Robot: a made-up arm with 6 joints.
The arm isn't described. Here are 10 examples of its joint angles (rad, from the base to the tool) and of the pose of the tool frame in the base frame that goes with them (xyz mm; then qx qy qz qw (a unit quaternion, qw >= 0)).
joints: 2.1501 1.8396 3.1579 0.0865 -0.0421 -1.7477
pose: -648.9 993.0 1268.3 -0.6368 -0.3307 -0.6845 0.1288
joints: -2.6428 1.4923 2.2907 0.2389 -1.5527 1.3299
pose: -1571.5 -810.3 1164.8 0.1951 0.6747 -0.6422 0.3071
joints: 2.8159 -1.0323 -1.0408 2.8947 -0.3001 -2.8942
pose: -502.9 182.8 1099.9 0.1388 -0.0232 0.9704 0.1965
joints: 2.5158 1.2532 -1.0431 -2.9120 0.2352 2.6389
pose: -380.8 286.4 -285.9 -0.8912 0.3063 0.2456 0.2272
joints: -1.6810 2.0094 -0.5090 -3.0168 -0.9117 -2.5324
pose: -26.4 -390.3 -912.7 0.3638 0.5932 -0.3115 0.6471
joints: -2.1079 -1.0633 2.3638 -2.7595 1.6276 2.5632
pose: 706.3 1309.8 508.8 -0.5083 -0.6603 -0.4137 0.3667
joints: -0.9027 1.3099 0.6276 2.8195 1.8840 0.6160
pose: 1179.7 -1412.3 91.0 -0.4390 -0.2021 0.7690 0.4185
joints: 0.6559 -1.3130 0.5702 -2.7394 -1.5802 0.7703
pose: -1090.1 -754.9 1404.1 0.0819 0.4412 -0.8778 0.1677
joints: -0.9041 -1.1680 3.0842 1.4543 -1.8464 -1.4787
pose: -665.9 583.5 -158.8 -0.3598 0.7932 -0.4899 0.0372
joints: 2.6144 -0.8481 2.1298 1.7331 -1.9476 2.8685
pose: 1287.5 -569.0 899.7 -0.5402 -0.3488 0.5421 0.5411
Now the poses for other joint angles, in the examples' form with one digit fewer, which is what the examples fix.
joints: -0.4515 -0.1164 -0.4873 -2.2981 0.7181 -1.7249
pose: 1008 -582 1029 -0.703 0.577 0.173 0.379
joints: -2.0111 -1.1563 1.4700 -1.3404 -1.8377 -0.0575
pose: 788 1298 1045 -0.435 0.151 -0.353 0.814
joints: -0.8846 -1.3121 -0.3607 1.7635 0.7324 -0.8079
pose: -47 233 1601 -0.688 -0.193 -0.197 0.671
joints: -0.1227 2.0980 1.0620 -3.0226 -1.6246 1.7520
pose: 1806 -202 -708 0.588 -0.222 0.184 0.756
